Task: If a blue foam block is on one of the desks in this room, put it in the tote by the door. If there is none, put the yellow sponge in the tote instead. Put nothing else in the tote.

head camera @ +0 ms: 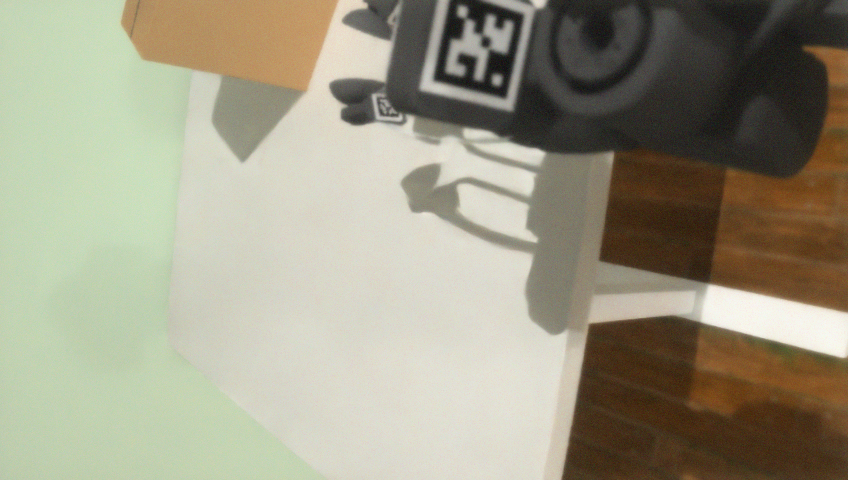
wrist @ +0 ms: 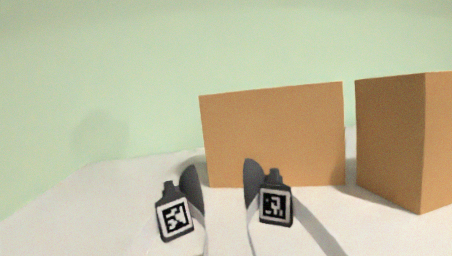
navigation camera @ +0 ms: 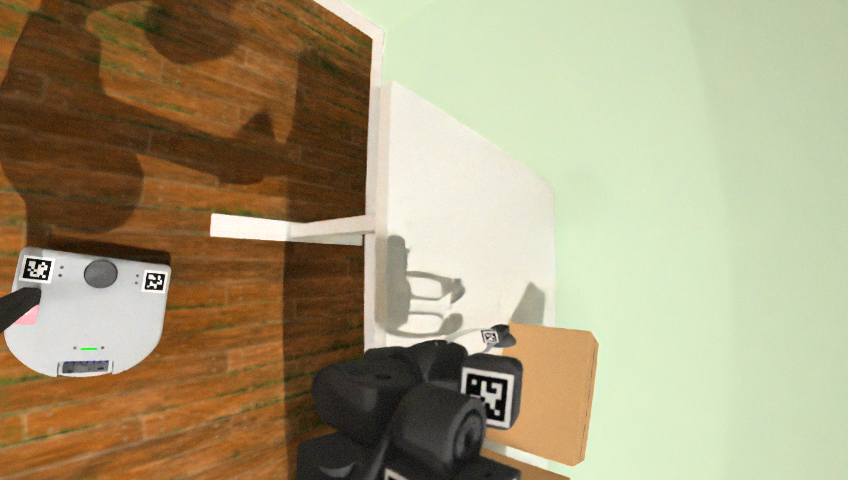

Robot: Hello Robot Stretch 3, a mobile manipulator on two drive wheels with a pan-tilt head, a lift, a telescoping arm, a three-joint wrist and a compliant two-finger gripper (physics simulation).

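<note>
A white desk [head camera: 357, 309] [navigation camera: 470, 178] [wrist: 75, 215] stands against the green wall. My gripper [head camera: 358, 59] [wrist: 222, 180] is open and empty over the desk, with its fingers in front of a cardboard box in the wrist view. In the navigation view one fingertip shows beside that box and the other is hidden by the wrist. No blue foam block, yellow sponge or tote shows in these views. The space behind the boxes is hidden.
One cardboard box [head camera: 226, 35] [navigation camera: 553, 392] [wrist: 275, 135] stands on the desk near the wall. A second cardboard box [wrist: 390, 145] stands to its right in the wrist view. My base [navigation camera: 95, 315] is on the wooden floor [navigation camera: 226, 297], beside a white desk leg [navigation camera: 249, 226].
</note>
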